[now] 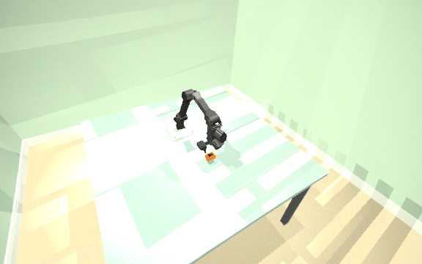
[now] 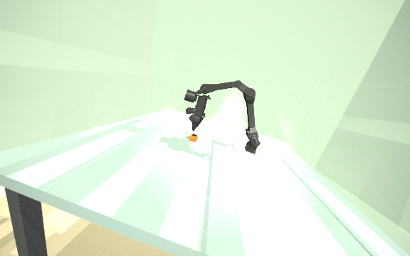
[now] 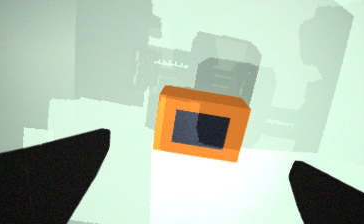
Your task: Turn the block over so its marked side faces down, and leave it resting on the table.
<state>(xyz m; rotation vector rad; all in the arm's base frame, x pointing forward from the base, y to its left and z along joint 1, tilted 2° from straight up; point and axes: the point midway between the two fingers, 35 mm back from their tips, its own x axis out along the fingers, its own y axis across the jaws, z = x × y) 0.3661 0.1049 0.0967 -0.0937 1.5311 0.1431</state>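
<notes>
The orange block lies 10 mm behind my gripper tip and 50 mm below it.
</notes>
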